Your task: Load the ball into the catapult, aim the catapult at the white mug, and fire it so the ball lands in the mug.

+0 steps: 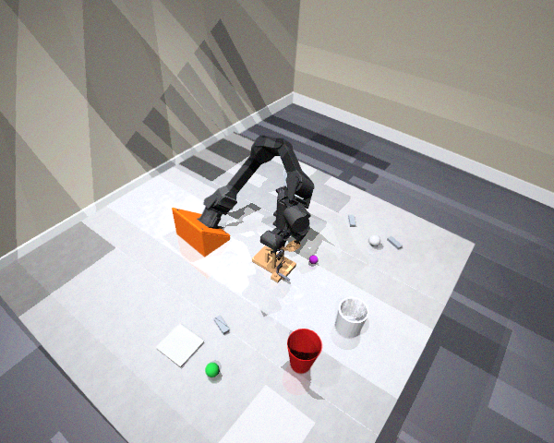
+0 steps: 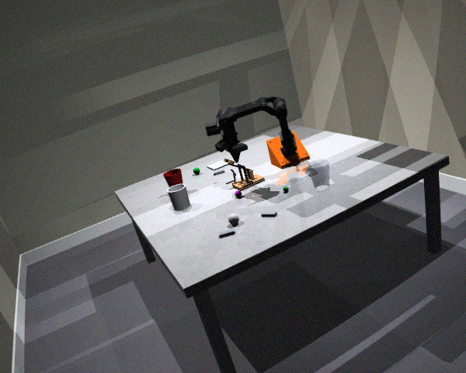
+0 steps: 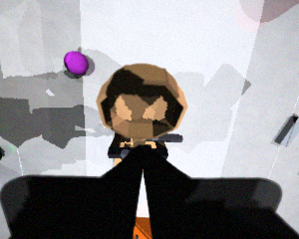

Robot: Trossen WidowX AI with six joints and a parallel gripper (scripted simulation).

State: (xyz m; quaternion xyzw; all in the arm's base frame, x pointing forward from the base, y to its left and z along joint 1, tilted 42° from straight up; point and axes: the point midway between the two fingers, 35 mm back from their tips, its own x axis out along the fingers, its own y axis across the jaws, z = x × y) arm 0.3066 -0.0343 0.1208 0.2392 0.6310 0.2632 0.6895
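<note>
The catapult is 5 cm below my gripper tip and 2 cm to the right of it. Also, from my gripper tip: red cup: 27 cm ahead, 24 cm to the right, 9 cm below; then white mug: 31 cm ahead, 10 cm below, 5 cm to the right; then purple ball: 11 cm below, 10 cm to the left, 7 cm ahead.
</note>
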